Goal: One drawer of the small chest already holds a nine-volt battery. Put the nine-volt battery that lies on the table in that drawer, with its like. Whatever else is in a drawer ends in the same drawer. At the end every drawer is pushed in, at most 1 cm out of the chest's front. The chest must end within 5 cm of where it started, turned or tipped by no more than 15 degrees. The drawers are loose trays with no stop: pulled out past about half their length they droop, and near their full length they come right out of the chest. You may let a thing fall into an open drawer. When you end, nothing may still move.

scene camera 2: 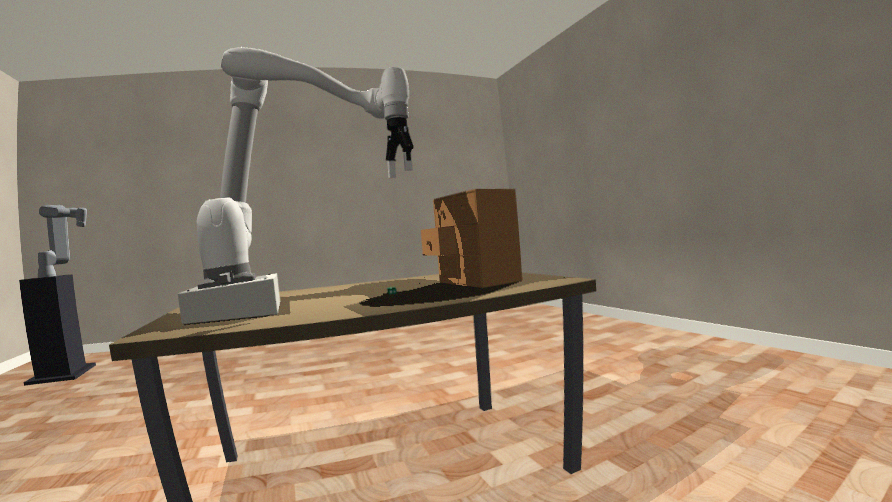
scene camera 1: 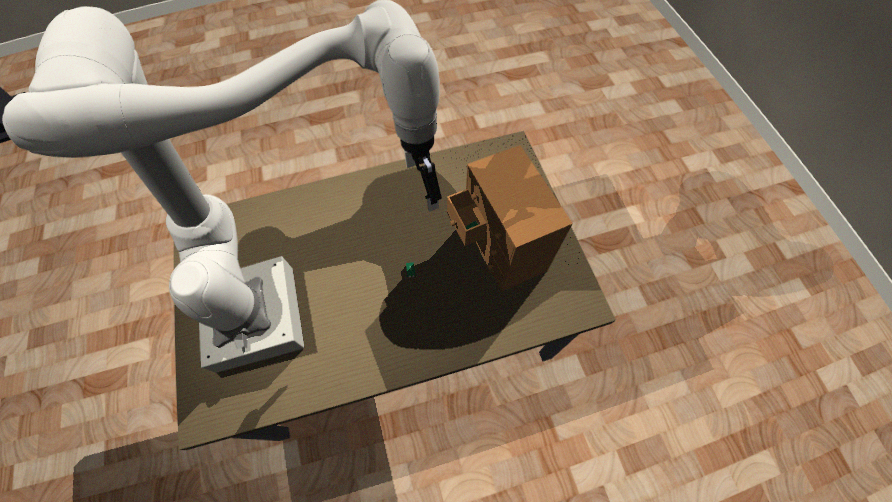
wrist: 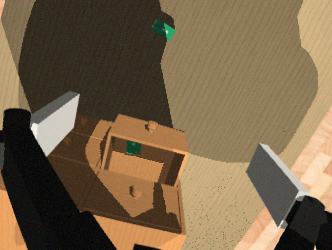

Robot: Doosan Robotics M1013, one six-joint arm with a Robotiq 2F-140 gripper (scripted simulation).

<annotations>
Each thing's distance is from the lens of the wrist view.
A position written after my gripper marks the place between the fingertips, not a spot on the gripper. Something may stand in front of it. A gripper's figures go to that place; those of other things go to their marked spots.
my gripper (wrist: pixel 167 135): 19 cm
drawer (wrist: pixel 163 153): 54 cm
</annotations>
